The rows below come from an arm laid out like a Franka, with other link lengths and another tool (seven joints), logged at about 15 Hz.
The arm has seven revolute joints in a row. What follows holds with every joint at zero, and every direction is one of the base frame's. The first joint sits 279.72 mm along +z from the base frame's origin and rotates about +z. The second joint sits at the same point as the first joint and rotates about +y. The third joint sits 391.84 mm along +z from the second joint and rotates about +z. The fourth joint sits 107.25 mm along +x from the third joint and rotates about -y. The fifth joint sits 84.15 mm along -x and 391.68 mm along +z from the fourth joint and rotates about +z. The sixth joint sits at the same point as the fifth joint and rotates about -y. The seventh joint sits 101.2 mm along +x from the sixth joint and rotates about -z. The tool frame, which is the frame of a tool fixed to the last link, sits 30 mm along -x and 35 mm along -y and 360.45 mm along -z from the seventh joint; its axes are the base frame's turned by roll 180, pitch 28.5 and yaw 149.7 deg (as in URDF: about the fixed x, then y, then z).
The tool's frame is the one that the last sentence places.
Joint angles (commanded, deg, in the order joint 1, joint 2, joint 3, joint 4, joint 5, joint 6, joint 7), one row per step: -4.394, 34.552, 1.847, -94.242, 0.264, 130.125, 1.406; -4.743, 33.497, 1.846, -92.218, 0.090, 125.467, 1.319; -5.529, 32.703, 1.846, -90.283, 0.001, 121.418, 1.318; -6.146, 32.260, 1.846, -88.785, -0.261, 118.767, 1.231; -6.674, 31.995, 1.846, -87.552, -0.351, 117.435, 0.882; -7.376, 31.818, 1.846, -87.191, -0.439, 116.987, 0.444; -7.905, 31.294, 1.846, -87.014, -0.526, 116.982, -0.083; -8.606, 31.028, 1.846, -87.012, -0.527, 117.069, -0.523; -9.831, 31.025, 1.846, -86.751, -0.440, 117.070, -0.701; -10.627, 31.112, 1.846, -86.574, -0.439, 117.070, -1.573; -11.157, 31.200, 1.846, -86.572, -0.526, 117.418, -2.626
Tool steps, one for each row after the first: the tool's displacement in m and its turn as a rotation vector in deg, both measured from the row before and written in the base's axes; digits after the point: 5 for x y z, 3 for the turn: -0.00599, -0.00525, 0.02320, -0.076, 1.581, -0.099; -0.00589, -0.01046, 0.02042, -0.010, 1.322, -0.695; -0.00289, -0.00927, 0.01448, -0.181, 0.722, -0.376; 0.00233, -0.00784, 0.01153, -0.089, -0.164, -0.138; -0.00022, -0.00982, 0.00464, -0.076, -0.089, -0.223; 0.00247, -0.00794, 0.00818, -0.149, -0.689, 0.037; 0.00021, -0.00945, 0.00356, -0.041, -0.356, -0.261; -0.00059, -0.01570, 0.00205, 0.043, -0.274, -1.092; -0.00042, -0.01090, 0.00025, -0.002, -0.099, 0.072; 0.00098, -0.00815, -0.00068, -0.108, -0.258, 0.560
